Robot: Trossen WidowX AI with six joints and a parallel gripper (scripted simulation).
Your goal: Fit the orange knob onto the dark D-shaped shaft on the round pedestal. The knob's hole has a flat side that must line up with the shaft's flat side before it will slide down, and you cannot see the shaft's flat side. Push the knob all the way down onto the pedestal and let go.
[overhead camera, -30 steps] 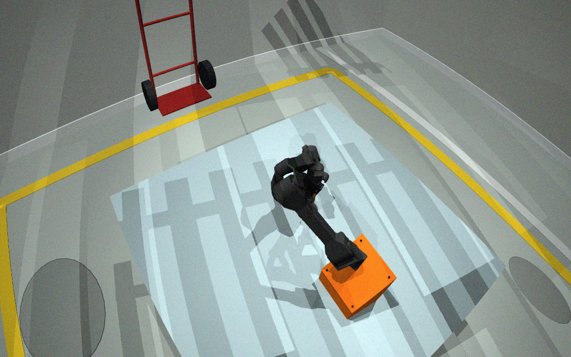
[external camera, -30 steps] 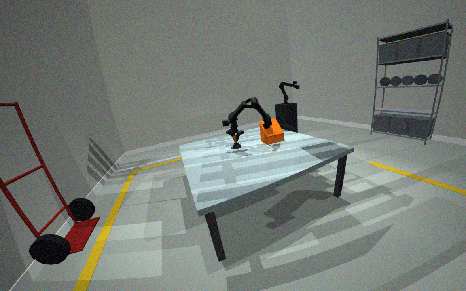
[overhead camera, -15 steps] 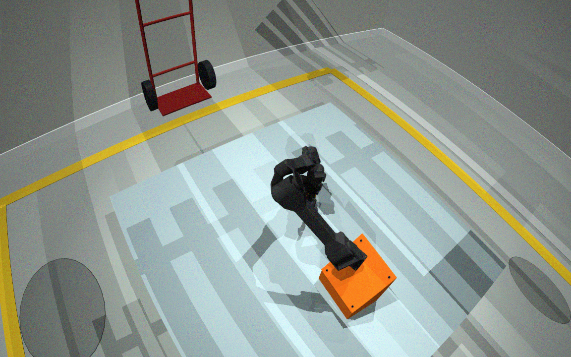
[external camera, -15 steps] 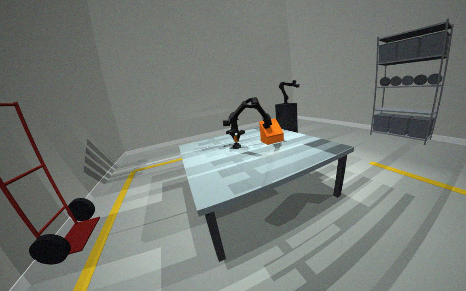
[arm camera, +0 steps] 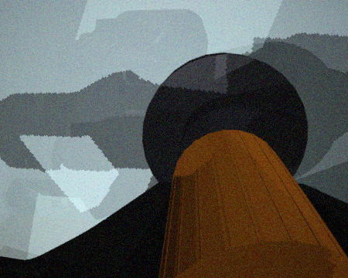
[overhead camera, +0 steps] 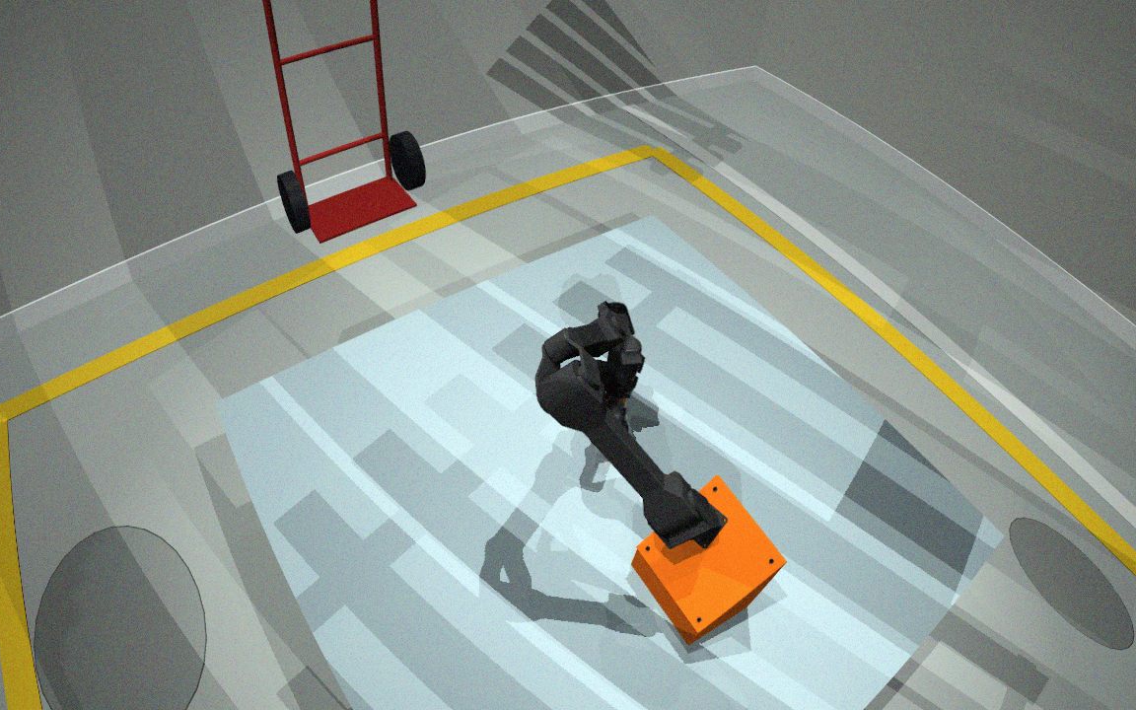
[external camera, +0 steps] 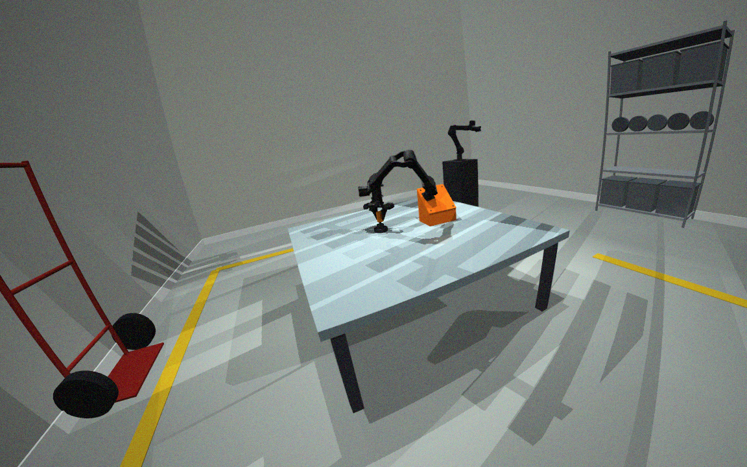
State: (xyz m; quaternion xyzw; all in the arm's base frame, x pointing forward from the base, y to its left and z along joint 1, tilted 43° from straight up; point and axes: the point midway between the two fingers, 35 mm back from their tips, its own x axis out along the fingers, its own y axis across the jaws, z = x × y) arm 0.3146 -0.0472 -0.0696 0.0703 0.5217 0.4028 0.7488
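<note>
My gripper tip is 4 cm above the round dark pedestal. Also, from my gripper tip: orange knob (2 cm above).
</note>
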